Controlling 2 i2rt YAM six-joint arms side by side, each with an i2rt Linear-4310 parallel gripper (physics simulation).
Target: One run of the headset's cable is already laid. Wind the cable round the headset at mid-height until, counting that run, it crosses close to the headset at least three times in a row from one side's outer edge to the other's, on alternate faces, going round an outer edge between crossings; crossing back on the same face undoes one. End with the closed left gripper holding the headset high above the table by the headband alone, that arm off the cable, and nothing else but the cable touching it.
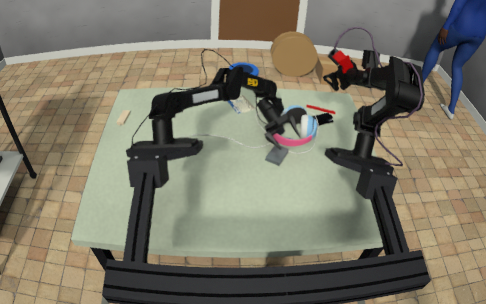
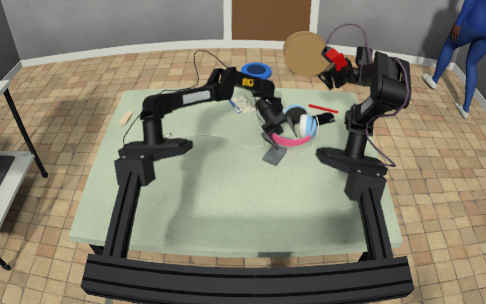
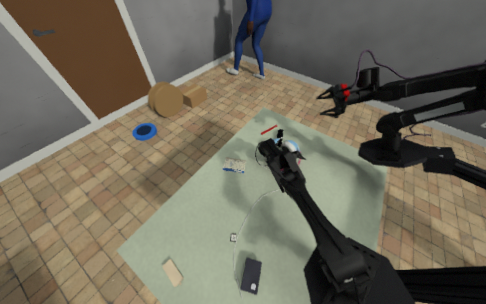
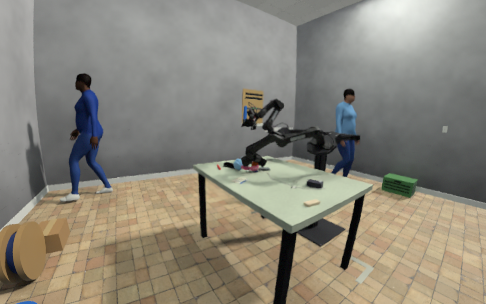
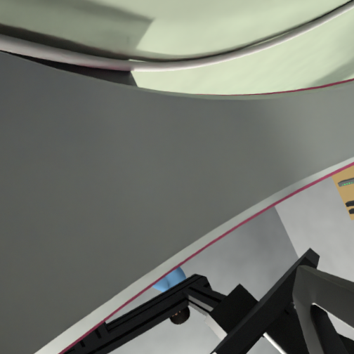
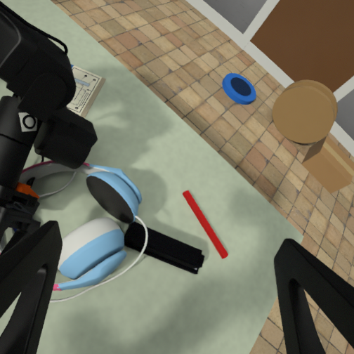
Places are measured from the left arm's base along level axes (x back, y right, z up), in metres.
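Where they show: left gripper, fingertip midpoint: (image 1: 290, 143) (image 2: 287, 143) (image 3: 304, 167) (image 4: 261, 160); right gripper, fingertip midpoint: (image 1: 330, 72) (image 2: 326, 71) (image 3: 317, 106) (image 4: 246, 128); left arm's base at its link origin: (image 1: 163, 145) (image 2: 154, 145) (image 3: 351, 284) (image 4: 321, 144); right arm's base at its link origin: (image 1: 361, 158) (image 2: 353, 158) (image 3: 389, 149).
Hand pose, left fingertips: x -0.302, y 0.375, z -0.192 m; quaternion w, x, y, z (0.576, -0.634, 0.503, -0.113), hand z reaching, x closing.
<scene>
Things, the pixels of their top centre, and the offset from my left fingertips. "*": a spot on its surface instead.
- thin white cable at a spot on its surface: (image 1: 233, 140) * dx -0.045, dy -0.220, dz -0.069 m
- black object at its top centre: (image 2: 321, 115) (image 1: 320, 115) dx -0.247, dy +0.131, dz -0.030 m
- red bar at its top centre: (image 2: 323, 107) (image 1: 321, 108) dx -0.345, dy +0.141, dz -0.060 m
- grey block at its top centre: (image 2: 274, 153) (image 1: 277, 153) dx +0.005, dy -0.041, dz -0.055 m
- circuit board at its top centre: (image 1: 240, 103) (image 2: 242, 103) (image 3: 234, 164) dx -0.294, dy -0.232, dz -0.069 m
- dark box at its top centre: (image 3: 251, 275) (image 4: 315, 180) dx +0.124, dy -0.528, dz -0.029 m
- tan block at its top centre: (image 1: 123, 116) (image 2: 125, 117) (image 3: 172, 273) (image 4: 312, 201) dx -0.085, dy -0.736, dz -0.055 m
The headset lies on the table, with its blue ear cups (image 1: 311, 128) (image 6: 94, 250) (image 4: 238, 164) to the right and its pink headband (image 1: 295, 142) (image 2: 295, 142) (image 5: 150, 150) to the left. The thin white cable (image 1: 232, 140) (image 5: 175, 66) (image 6: 146, 241) runs along the table, beside the headband and round the ear-cup end; its crossings are partly hidden by the left arm. My left gripper (image 1: 289, 137) (image 2: 285, 138) is open low at the headband, one finger inside the band's curve and one outside. My right gripper (image 1: 329, 82) (image 2: 326, 81) (image 3: 320, 105) (image 6: 173, 241) is open and empty, high above the far right.
A black object (image 1: 325, 118) (image 6: 165, 247) lies close beside the ear cups, with a red bar (image 1: 320, 109) (image 6: 205, 224) beyond. A grey block (image 1: 276, 155) lies in front of the headband. A circuit board (image 3: 234, 165) (image 6: 86, 90), dark box (image 3: 251, 276) and tan block (image 1: 123, 117) lie leftward.
</scene>
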